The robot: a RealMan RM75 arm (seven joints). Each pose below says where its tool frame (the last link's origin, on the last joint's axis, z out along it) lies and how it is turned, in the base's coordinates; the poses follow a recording.
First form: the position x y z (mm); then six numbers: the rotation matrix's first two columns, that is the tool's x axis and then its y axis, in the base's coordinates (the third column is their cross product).
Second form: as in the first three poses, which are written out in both.
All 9 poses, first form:
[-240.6 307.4 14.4 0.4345 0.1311 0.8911 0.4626 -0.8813 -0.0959]
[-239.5 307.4 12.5 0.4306 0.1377 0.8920 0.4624 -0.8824 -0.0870]
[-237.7 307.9 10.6 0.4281 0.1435 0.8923 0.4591 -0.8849 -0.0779]
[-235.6 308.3 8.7 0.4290 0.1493 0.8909 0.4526 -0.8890 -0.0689]
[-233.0 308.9 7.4 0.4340 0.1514 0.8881 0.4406 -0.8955 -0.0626]
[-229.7 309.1 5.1 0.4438 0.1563 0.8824 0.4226 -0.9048 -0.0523]
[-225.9 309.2 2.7 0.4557 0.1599 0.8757 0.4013 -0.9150 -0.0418]
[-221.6 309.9 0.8 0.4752 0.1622 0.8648 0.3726 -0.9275 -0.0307]
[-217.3 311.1 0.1 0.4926 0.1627 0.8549 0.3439 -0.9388 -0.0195]
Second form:
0.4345 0.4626 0.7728 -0.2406; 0.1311 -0.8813 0.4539 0.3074; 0.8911 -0.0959 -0.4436 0.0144; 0 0 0 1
0.4306 0.4624 0.7751 -0.2395; 0.1377 -0.8824 0.4499 0.3074; 0.8920 -0.0870 -0.4436 0.0125; 0 0 0 1
0.4281 0.4591 0.7784 -0.2377; 0.1435 -0.8849 0.4430 0.3079; 0.8923 -0.0779 -0.4447 0.0106; 0 0 0 1
0.4290 0.4526 0.7817 -0.2356; 0.1493 -0.8890 0.4328 0.3083; 0.8909 -0.0689 -0.4490 0.0087; 0 0 0 1
0.4340 0.4406 0.7858 -0.2330; 0.1514 -0.8955 0.4185 0.3089; 0.8881 -0.0626 -0.4554 0.0074; 0 0 0 1
0.4438 0.4226 0.7902 -0.2297; 0.1563 -0.9048 0.3961 0.3091; 0.8824 -0.0523 -0.4676 0.0051; 0 0 0 1
0.4557 0.4013 0.7946 -0.2259; 0.1599 -0.9150 0.3705 0.3092; 0.8757 -0.0418 -0.4811 0.0027; 0 0 0 1
0.4752 0.3726 0.7971 -0.2216; 0.1622 -0.9275 0.3368 0.3099; 0.8648 -0.0307 -0.5012 0.0008; 0 0 0 1
0.4926 0.3439 0.7994 -0.2173; 0.1627 -0.9388 0.3036 0.3111; 0.8549 -0.0195 -0.5184 0.0001; 0 0 0 1

